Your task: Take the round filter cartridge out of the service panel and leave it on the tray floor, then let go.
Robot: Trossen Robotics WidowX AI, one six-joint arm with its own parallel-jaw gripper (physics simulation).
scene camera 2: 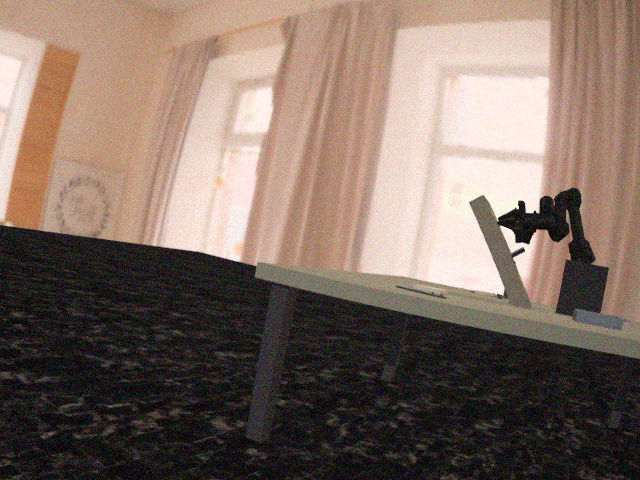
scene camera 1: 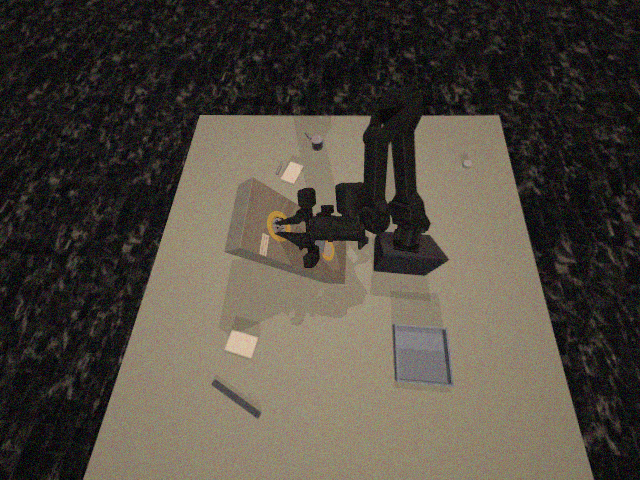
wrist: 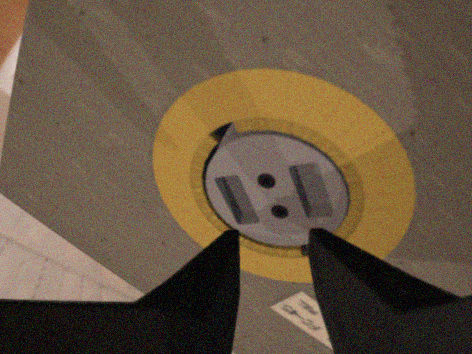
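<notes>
The service panel (scene camera 1: 253,206) (scene camera 2: 498,248) (wrist: 100,200) is a tilted grey-brown slab. The round grey filter cartridge (wrist: 275,196) sits in its socket inside a yellow ring (scene camera 1: 270,227) (wrist: 375,150); its face has two slots and two dark holes. My gripper (scene camera 1: 278,228) (scene camera 2: 499,223) (wrist: 273,242) is partly open with nothing between the fingers. In the wrist view its tips overlap the lower edge of the cartridge face; whether they touch it is unclear. The shallow blue tray (scene camera 1: 448,356) (scene camera 2: 599,318) lies on the table, away from the panel.
A second yellow ring (scene camera 1: 328,250) is low on the panel, where a peg (scene camera 2: 518,252) sticks out. A label (scene camera 1: 264,244) (wrist: 302,312) is beside the socket. White cards (scene camera 1: 292,172) (scene camera 1: 241,343), a dark bar (scene camera 1: 236,398) and a small cylinder (scene camera 1: 316,142) lie around.
</notes>
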